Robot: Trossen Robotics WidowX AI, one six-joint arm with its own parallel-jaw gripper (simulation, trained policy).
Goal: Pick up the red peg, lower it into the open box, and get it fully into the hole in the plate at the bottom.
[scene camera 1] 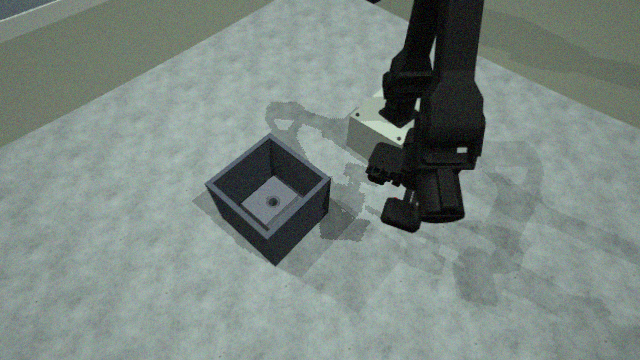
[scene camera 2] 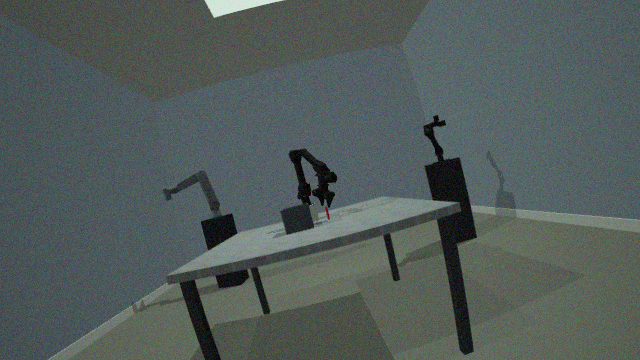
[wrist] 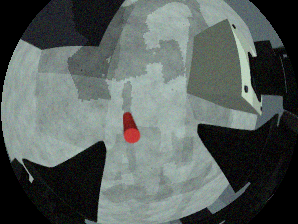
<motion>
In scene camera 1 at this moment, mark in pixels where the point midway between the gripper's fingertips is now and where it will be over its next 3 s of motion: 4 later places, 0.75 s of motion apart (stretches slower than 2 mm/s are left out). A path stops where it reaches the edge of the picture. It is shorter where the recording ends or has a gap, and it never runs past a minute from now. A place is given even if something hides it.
The gripper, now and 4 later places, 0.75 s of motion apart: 400, 193; 392, 205; 394, 216; 397, 228; 381, 235
</motion>
